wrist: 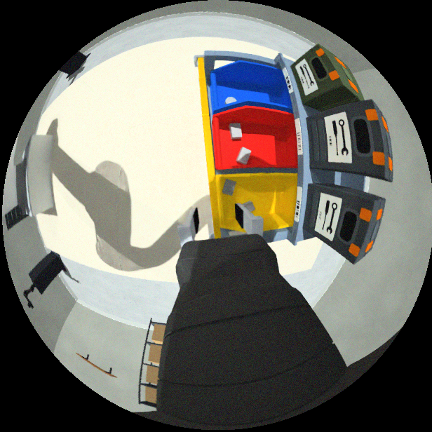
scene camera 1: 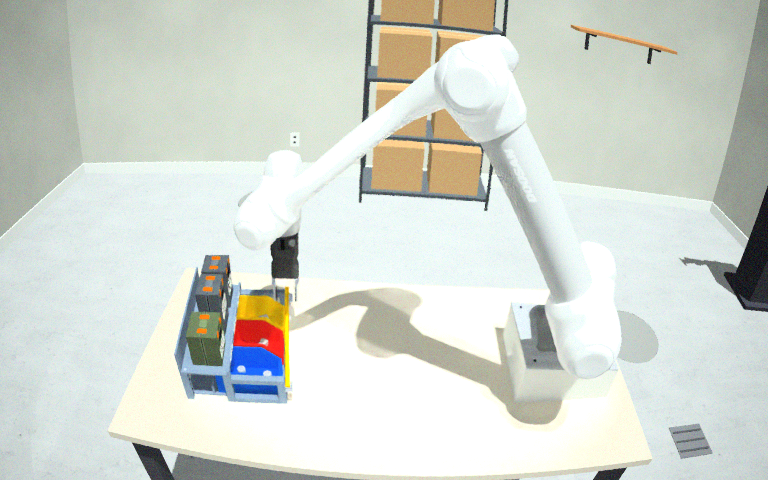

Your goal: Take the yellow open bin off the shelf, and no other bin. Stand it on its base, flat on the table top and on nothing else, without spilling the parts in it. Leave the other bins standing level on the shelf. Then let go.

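Places are measured from the arm's base along level axes (x ahead, y left, z up), in millimetres.
Pixels of known places: gripper, fingertip midpoint: [scene camera 1: 285, 298].
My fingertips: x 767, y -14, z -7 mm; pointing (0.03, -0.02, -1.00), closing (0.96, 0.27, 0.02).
Note:
Behind a point stands the place of what it marks.
The yellow bin [scene camera 1: 257, 308] {x 868, y -37, z -79 mm} [wrist: 270, 200] stands in the shelf [scene camera 1: 257, 398] {x 762, y 293, z -101 mm} [wrist: 299, 235], at its far end in the scene view, with small grey parts inside. The red bin [scene camera 1: 254, 332] {x 840, y 72, z -77 mm} [wrist: 260, 145] is beside it, then the blue bin [scene camera 1: 257, 361] {x 797, y 176, z -84 mm} [wrist: 260, 82]; both hold light parts and stand in the shelf. A yellow bar [scene camera 1: 287, 350] {x 716, y 154, z -42 mm} [wrist: 205, 115] runs along the shelf's open front, before all three bins. My gripper [scene camera 1: 284, 289] {x 767, y -14, z -7 mm} [wrist: 216, 212] is open, its fingers apart on either side of the bar's far end. One finger overlaps the yellow bin in the wrist view. Fingertip depth is unclear.
A green toolbox [scene camera 1: 198, 345] {x 895, y 304, z 53 mm} [wrist: 345, 95] and two dark grey toolboxes [scene camera 1: 209, 289] {x 913, y 162, z 116 mm} [wrist: 372, 145] stand in a row behind the bins. The robot's base block [scene camera 1: 523, 362] {x 126, y 127, z -2 mm} is on the right of the table [scene camera 1: 368, 441] {x 471, y 350, z -117 mm} [wrist: 150, 75]. The shelf stands on the table's left part.

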